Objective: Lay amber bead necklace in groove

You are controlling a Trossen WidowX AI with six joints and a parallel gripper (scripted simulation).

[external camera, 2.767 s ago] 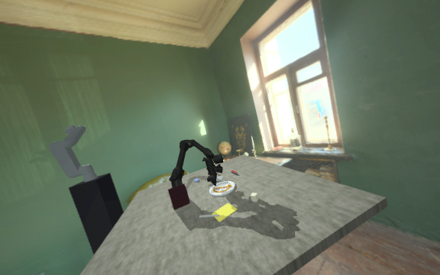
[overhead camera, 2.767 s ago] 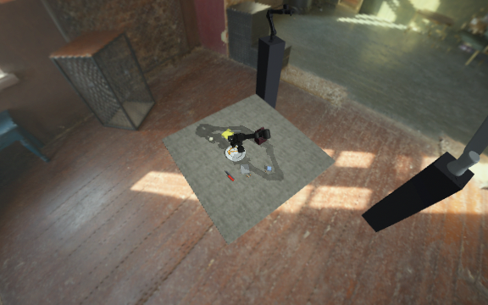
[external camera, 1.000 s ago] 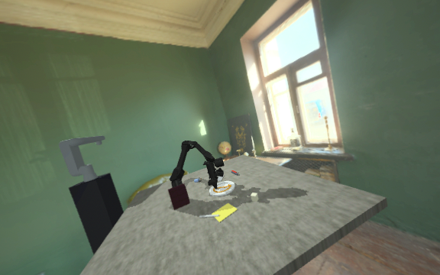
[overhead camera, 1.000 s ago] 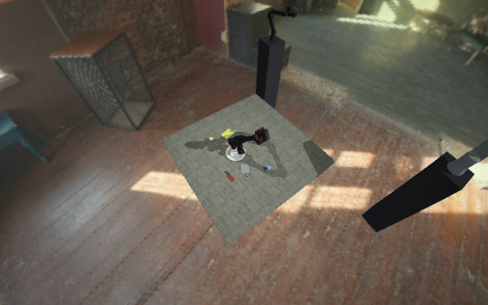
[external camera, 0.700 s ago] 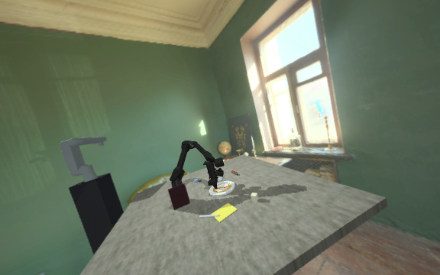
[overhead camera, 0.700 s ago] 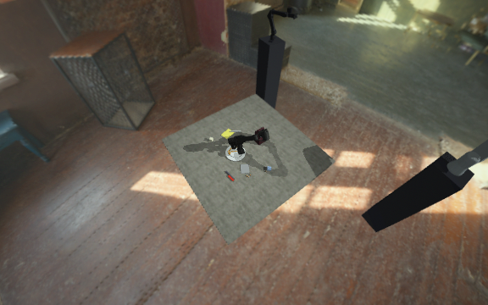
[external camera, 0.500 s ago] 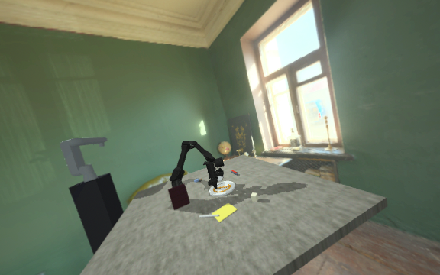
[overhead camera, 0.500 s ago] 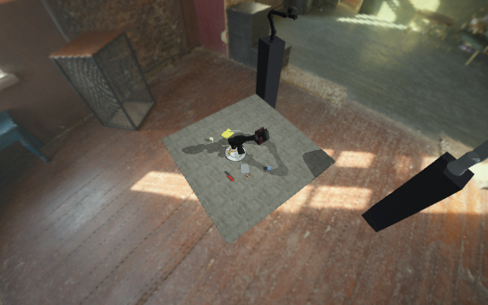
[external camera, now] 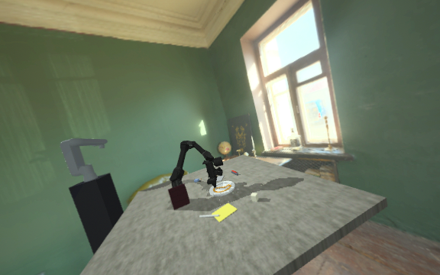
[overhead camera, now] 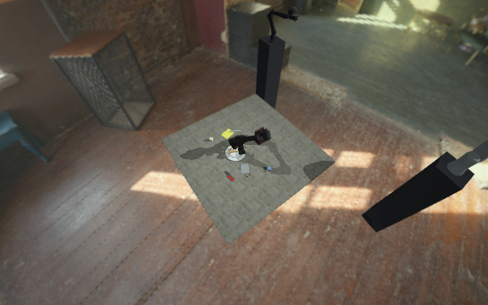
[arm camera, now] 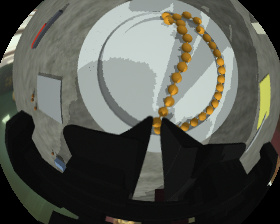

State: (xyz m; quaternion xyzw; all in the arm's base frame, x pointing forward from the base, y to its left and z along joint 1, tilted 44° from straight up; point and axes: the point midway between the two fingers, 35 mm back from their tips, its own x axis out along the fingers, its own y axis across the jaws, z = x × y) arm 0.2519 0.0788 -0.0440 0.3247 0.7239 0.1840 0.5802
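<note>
My gripper tip is 5 cm short of the board, 2 cm to the left of it and 2 cm above it. From my gripper tip the other things lie so: grey square (19 cm to the left, 6 cm ahead, 2 cm below); then white stick (27 cm to the right, 9 cm behind, 2 cm below); then yellow card (28 cm to the right, 2 cm below).
</note>
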